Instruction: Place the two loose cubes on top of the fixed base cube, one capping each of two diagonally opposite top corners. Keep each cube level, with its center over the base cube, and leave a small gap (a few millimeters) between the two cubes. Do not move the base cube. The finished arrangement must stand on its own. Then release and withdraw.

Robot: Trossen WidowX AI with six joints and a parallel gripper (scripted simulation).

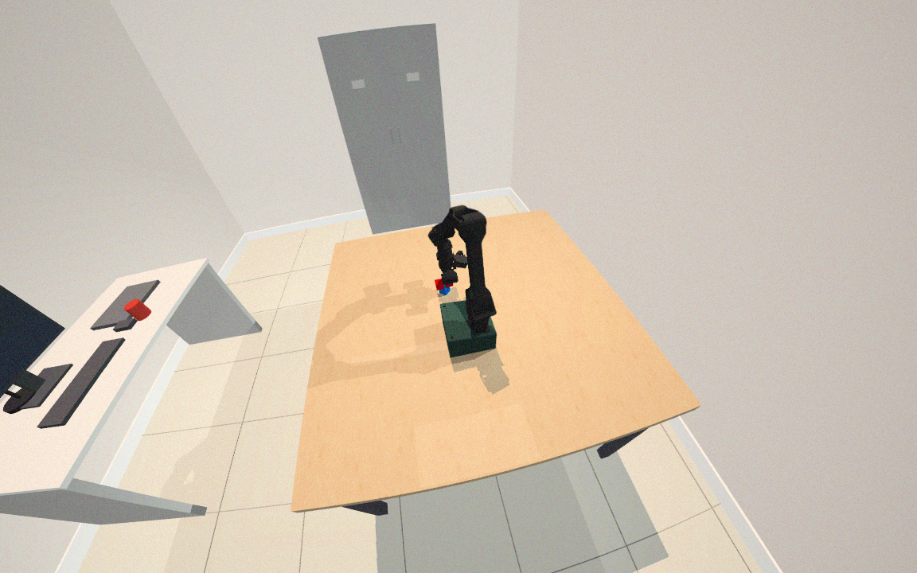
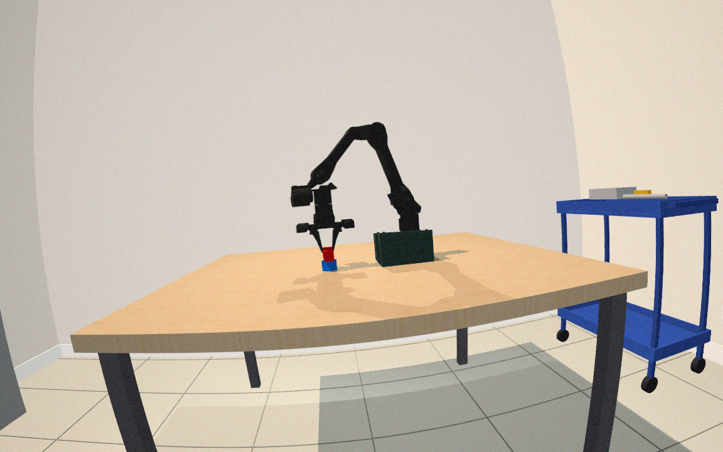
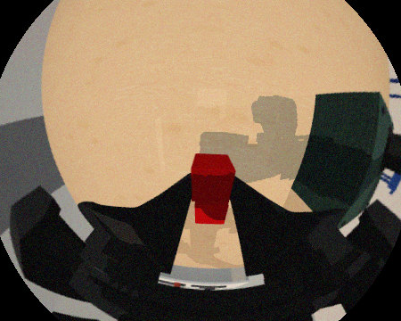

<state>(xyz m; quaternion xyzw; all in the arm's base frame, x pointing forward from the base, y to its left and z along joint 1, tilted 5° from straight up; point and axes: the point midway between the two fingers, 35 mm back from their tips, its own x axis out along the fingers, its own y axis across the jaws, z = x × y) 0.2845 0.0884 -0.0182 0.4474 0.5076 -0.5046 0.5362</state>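
Now: gripper tip 4 cm above the blue cube and 2 cm to the right of it.
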